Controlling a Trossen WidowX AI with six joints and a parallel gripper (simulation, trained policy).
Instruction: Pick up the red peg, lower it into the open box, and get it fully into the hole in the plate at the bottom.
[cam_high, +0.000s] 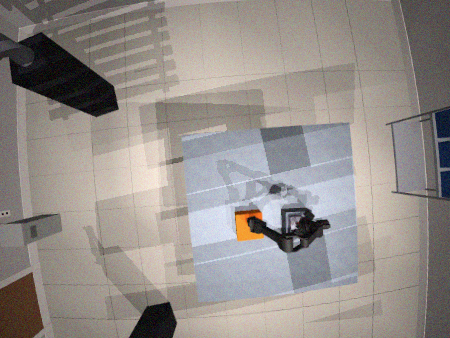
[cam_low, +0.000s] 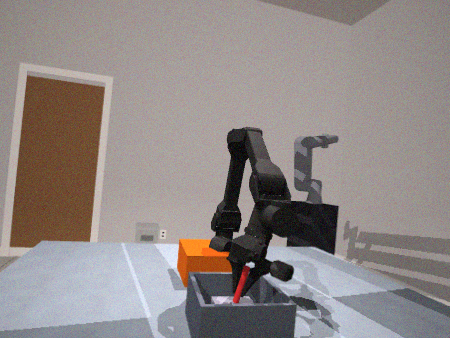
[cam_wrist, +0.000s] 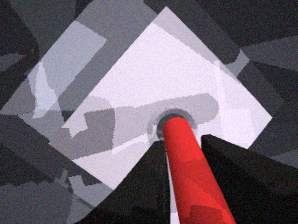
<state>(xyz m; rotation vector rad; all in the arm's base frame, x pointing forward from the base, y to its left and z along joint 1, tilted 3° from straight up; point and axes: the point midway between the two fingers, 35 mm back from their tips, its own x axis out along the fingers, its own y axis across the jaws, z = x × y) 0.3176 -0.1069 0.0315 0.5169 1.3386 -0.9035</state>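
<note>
Now: gripper tip 2 cm below the red peg and 1 cm to the right of it. From my gripper tip the other things lie so: dark grey box (5 cm below).
</note>
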